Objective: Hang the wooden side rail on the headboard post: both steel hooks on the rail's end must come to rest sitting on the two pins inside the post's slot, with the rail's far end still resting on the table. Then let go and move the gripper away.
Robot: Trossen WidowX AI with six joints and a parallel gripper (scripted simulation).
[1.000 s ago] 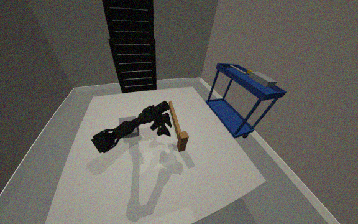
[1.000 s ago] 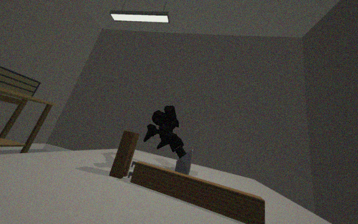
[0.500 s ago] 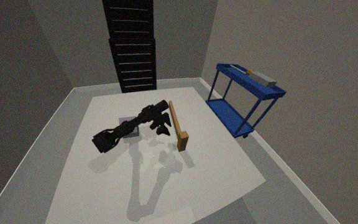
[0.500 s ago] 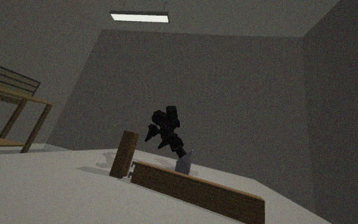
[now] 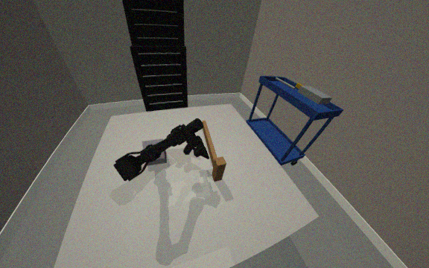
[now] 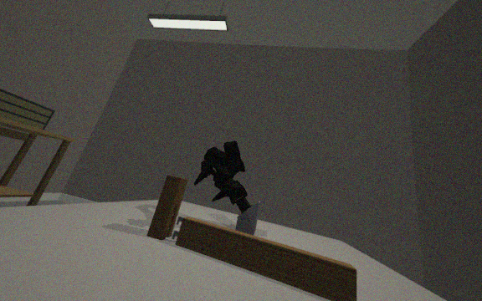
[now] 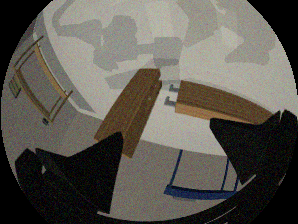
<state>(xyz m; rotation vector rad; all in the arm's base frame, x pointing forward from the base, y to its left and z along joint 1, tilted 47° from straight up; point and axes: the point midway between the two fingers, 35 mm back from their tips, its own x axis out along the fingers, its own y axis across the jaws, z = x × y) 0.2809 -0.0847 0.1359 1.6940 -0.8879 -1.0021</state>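
Now: the headboard post 8 cm to the right of my gripper tip, 7 cm below it and 4 cm ahead of it.
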